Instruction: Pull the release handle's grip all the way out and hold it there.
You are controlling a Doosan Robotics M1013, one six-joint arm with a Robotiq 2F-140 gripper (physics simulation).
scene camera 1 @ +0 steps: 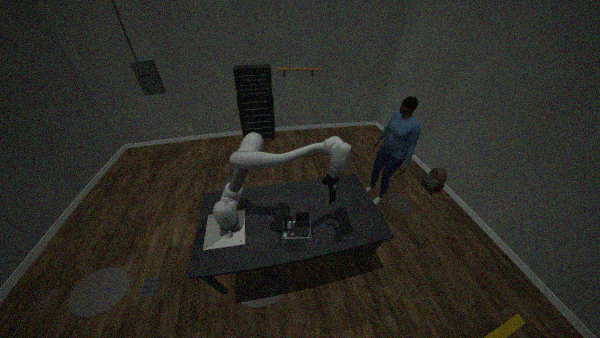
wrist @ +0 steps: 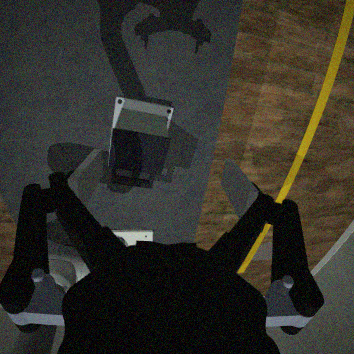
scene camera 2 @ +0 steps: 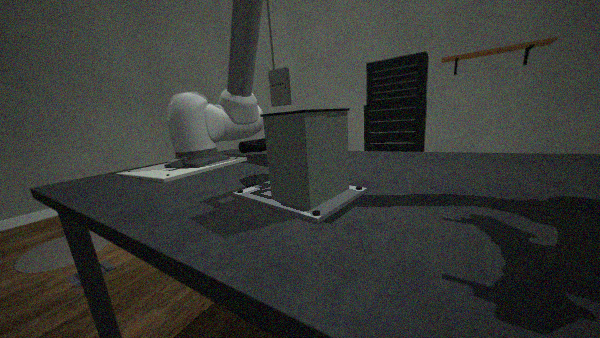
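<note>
The release handle's housing [scene camera 1: 302, 221] [scene camera 2: 327, 155] [wrist: 142, 120] is a grey box with a dark top. It stands on a pale bolted base plate [scene camera 1: 297, 237] [scene camera 2: 332, 207] on the table. Its grip [scene camera 2: 252, 145] shows in scene camera 2 as a dark cylinder protruding from the side that faces the robot's base. In the wrist view that side is dark, and the grip's extent cannot be told. My gripper [scene camera 1: 331, 194] [wrist: 163, 166] is open and empty, well above the table, beyond the housing on the side away from the robot's base. The gripper does not show in scene camera 2.
The arm's base stands on a white mounting plate [scene camera 1: 212, 240] [scene camera 2: 150, 172] at one end of the dark table [scene camera 1: 270, 257] [scene camera 2: 225, 255]. A person in blue [scene camera 1: 400, 137] stands beside the table's far end. A dark cabinet [scene camera 1: 255, 102] [scene camera 2: 397, 105] stands by the wall.
</note>
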